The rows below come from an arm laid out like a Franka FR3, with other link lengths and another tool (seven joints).
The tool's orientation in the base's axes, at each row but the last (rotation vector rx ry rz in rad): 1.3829, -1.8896, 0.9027; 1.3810, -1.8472, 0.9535; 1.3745, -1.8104, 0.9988; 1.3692, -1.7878, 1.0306; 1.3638, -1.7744, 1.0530; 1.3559, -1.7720, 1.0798; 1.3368, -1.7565, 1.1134
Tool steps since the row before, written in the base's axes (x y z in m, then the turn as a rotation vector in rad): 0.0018, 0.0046, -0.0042, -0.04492, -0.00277, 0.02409; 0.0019, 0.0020, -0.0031, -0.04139, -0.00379, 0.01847; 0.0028, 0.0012, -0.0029, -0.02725, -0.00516, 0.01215; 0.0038, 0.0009, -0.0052, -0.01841, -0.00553, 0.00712; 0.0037, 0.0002, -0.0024, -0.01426, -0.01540, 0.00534; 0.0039, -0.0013, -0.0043, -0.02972, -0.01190, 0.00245; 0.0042, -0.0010, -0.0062, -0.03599, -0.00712, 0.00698
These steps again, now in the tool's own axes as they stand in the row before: -0.0063, 0.0000, -0.0015, 0.03243, 0.03867, -0.00765; -0.0040, -0.0009, -0.0001, 0.02743, 0.03606, -0.00401; -0.0037, -0.0020, 0.0003, 0.01932, 0.02331, -0.00033; -0.0058, -0.0025, 0.0016, 0.01305, 0.01567, 0.00209; -0.0031, -0.0031, 0.0008, 0.01488, 0.01068, 0.01156; -0.0042, -0.0030, 0.0030, 0.01478, 0.02671, 0.00994; -0.0061, -0.0027, 0.0035, 0.01845, 0.03225, 0.00373
